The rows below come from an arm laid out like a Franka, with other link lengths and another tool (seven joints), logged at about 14 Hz.
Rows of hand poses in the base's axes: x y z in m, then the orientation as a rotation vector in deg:
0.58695 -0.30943 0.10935 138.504 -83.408 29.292
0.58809 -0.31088 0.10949 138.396 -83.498 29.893
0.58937 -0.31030 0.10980 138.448 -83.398 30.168
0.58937 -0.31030 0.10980 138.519 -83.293 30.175
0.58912 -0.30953 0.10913 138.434 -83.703 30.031
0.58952 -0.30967 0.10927 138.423 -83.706 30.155
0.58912 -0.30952 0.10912 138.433 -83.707 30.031
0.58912 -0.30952 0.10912 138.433 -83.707 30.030
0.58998 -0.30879 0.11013 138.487 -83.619 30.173
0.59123 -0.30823 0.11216 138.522 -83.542 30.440
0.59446 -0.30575 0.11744 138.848 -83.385 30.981
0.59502 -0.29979 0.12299 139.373 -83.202 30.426
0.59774 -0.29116 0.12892 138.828 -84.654 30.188
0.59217 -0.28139 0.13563 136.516 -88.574 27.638
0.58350 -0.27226 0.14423 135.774 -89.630 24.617
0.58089 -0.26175 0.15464 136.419 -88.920 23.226
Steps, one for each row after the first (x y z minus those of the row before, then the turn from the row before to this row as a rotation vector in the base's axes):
0.00114 -0.00145 0.00014 -0.160 -0.397 -0.023
0.00128 0.00058 0.00031 -0.070 -0.162 0.109
0.00000 0.00000 0.00000 -0.003 0.011 0.087
-0.00025 0.00077 -0.00067 0.178 -0.017 -0.261
0.00040 -0.00014 0.00014 -0.032 -0.080 0.008
-0.00040 0.00015 -0.00015 0.034 0.079 -0.011
0.00000 0.00000 0.00000 0.000 0.001 0.000
0.00086 0.00073 0.00101 -0.035 -0.080 0.087
0.00125 0.00056 0.00203 -0.069 -0.160 0.088
0.00323 0.00248 0.00528 0.049 -0.391 0.303
0.00056 0.00596 0.00555 0.405 0.289 0.278
0.00272 0.00863 0.00593 0.396 -0.168 -1.004
-0.00557 0.00977 0.00671 0.934 0.979 -3.331
-0.00867 0.00913 0.00860 0.771 1.784 -1.221
-0.00261 0.01051 0.01041 0.465 0.944 0.505

